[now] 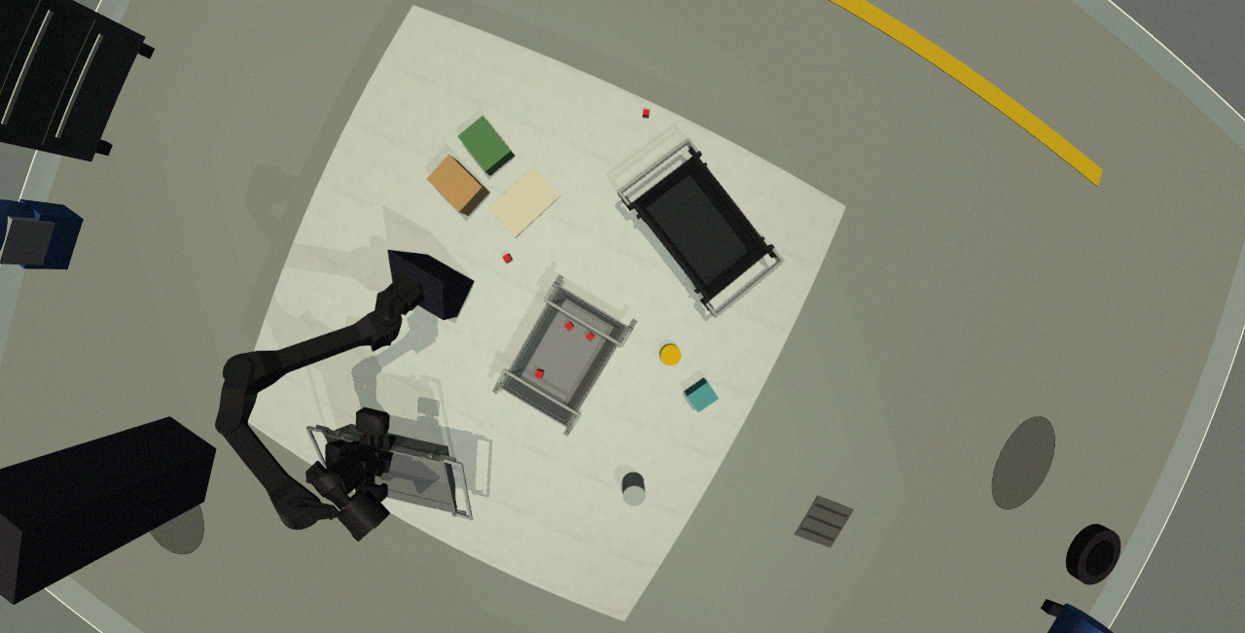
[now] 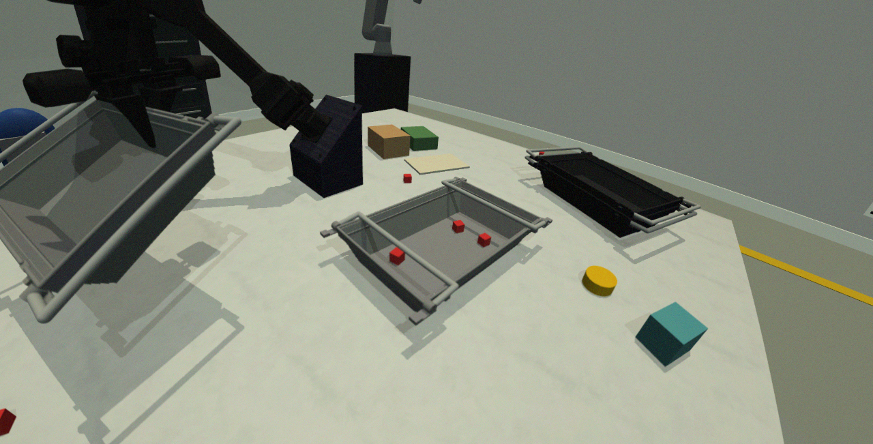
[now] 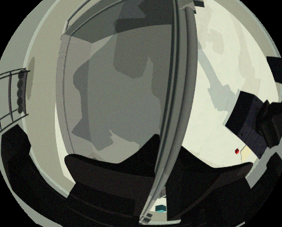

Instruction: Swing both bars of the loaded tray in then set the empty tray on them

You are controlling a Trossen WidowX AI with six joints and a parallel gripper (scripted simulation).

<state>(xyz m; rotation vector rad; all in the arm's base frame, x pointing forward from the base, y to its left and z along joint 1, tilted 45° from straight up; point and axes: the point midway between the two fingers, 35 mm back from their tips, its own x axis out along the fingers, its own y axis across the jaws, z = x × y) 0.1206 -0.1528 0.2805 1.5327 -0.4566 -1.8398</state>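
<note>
Right now the grey tray is 80 mm to the right of my gripper tip and 20 mm ahead of it. Round my gripper tip: orange block 560 mm to the left, 150 mm below, 150 mm behind; then red block 220 mm to the left, 220 mm ahead, 170 mm below; then grey cylinder 540 mm ahead, 150 mm below, 60 mm to the left.
</note>
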